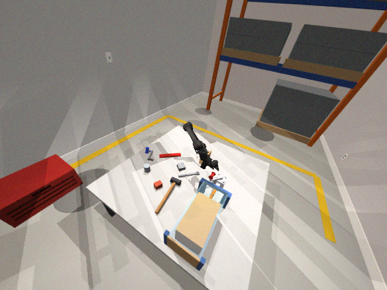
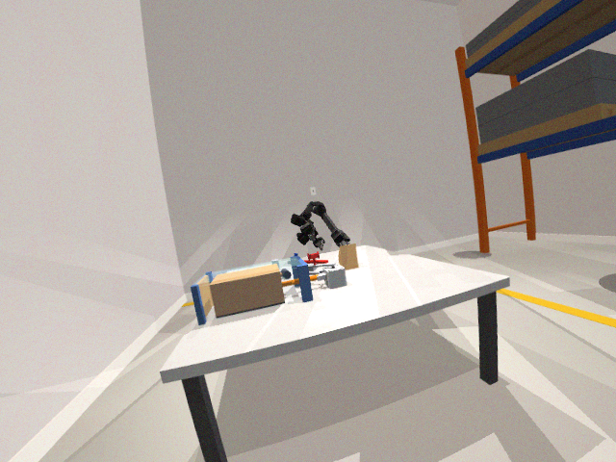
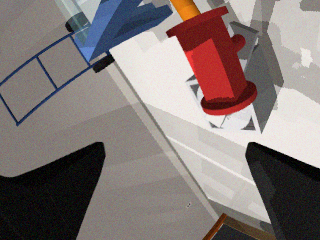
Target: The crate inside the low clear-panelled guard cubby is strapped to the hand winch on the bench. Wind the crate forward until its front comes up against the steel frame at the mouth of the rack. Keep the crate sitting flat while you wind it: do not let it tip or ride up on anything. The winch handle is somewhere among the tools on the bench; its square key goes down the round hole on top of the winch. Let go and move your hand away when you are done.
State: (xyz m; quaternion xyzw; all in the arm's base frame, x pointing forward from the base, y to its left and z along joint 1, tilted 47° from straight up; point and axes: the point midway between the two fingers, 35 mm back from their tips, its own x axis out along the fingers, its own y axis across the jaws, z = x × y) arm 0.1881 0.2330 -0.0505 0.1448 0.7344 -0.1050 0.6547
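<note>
Now: gripper tip 90 mm above the red-knobbed winch handle and 10 mm to the right of it. Round my gripper tip: grey hand winch 170 mm below, 70 mm behind, 40 mm to the left; then red knob 60 mm below, 30 mm ahead, 10 mm to the right; then frame 100 mm below, 100 mm ahead, 70 mm to the left.
</note>
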